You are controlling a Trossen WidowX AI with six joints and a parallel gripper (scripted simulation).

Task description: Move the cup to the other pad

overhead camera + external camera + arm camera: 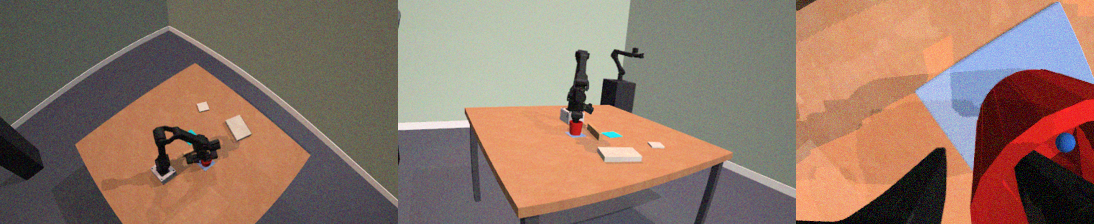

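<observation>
My gripper tip is 30 mm short of the red cup and 20 mm to the left of it. From my gripper tip the other things lie so: cyan pad (200 mm to the left, 80 mm ahead, 50 mm below); blue marble (40 mm ahead, 30 mm to the right, 20 mm below); light blue pad (50 mm below, 30 mm ahead, 10 mm to the right).
</observation>
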